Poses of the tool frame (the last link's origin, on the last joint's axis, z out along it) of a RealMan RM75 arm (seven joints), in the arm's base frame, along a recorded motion.
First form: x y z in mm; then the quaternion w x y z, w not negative.
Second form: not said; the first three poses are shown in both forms.
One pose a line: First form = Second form
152 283 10 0.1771 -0.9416 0.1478 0.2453 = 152 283 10 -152.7 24.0 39.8
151 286 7 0.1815 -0.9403 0.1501 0.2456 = 151 286 7 -152.1 24.3 39.7
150 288 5 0.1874 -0.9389 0.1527 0.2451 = 150 288 5 -151.4 24.6 39.5
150 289 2 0.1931 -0.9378 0.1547 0.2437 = 150 289 2 -150.8 24.9 39.2
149 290 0 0.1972 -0.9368 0.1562 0.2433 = 149 290 0 -150.3 25.1 39.0
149 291 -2 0.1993 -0.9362 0.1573 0.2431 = 149 291 -2 -150.0 25.2 38.9
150 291 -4 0.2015 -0.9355 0.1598 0.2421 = 150 291 -4 -149.7 25.6 38.7
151 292 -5 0.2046 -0.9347 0.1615 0.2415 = 151 292 -5 -149.3 25.8 38.6
